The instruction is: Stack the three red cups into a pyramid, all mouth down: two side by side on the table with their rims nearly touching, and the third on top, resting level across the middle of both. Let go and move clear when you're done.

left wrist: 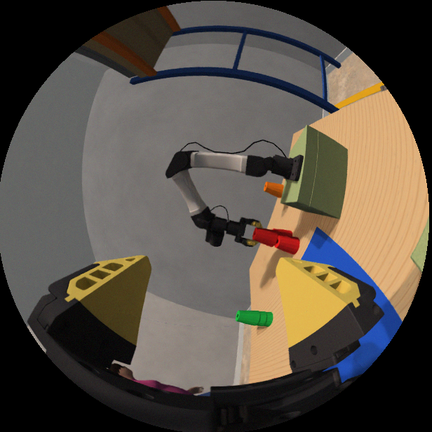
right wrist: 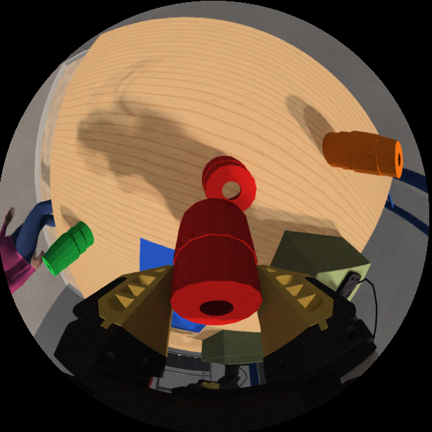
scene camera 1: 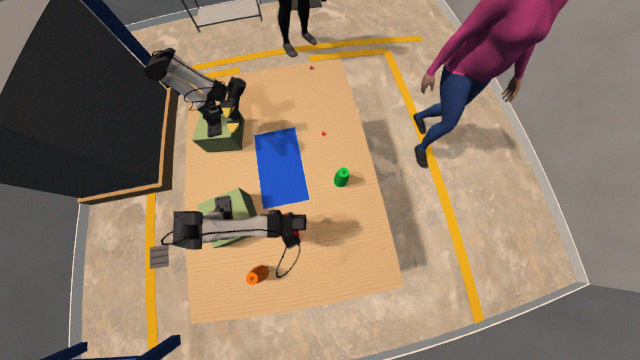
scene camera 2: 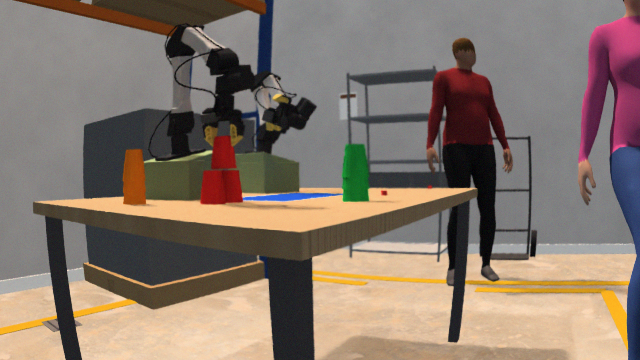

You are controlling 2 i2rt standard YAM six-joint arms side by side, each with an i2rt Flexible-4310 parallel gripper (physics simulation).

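Places are measured from the left arm's base along level axes (x right, y ahead, z up), in metres.
Pixels of known places: left gripper, fingertip midpoint: (scene camera 1: 229, 125) (scene camera 2: 270, 110); right gripper, fingertip midpoint: (scene camera 2: 223, 146); left arm's base, link origin: (scene camera 1: 214, 122); right arm's base, link origin: (scene camera 1: 225, 217) (scene camera 2: 181, 156).
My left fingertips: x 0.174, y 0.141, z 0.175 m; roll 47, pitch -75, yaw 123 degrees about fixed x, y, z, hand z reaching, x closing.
Observation:
For each thing: its top centre in the pictures, then the offset to it from my left fingertips. Level surfaces: height alone.
- third red cup, top centre: (scene camera 2: 224, 136) dx +0.463, dy +0.128, dz -0.135 m
- green cup stack, top centre: (scene camera 2: 354, 144) (scene camera 1: 342, 171) dx +0.290, dy +0.444, dz -0.165 m
- blue mat, surface height: dz -0.318 m
Two red cups stand mouth down close together on the table, one (scene camera 2: 212, 187) overlapping the other (scene camera 2: 233, 187) in scene camera 2. The third red cup (scene camera 2: 223, 154) (left wrist: 264, 236) (right wrist: 216, 265) is upright, mouth down, just above their tops; a thin gap seems to show, and contact is unclear. My right gripper (scene camera 2: 223, 135) is shut on this third cup, its fingers on both sides. It hides one lower cup in the right wrist view; the other lower cup (right wrist: 246, 184) shows beyond it. My left gripper (scene camera 1: 230, 120) (scene camera 2: 276, 113) (left wrist: 213, 265) is open and empty, far from the cups.
A green cup stack (scene camera 1: 341, 177) (scene camera 2: 355, 172) (left wrist: 255, 318) (right wrist: 68, 248) and an orange one (scene camera 1: 257, 275) (scene camera 2: 134, 176) (right wrist: 362, 154) stand apart on the table. A blue mat (scene camera 1: 281, 167) lies between them and the left arm. Two small red bits (scene camera 1: 323, 133) lie beyond. People stand nearby.

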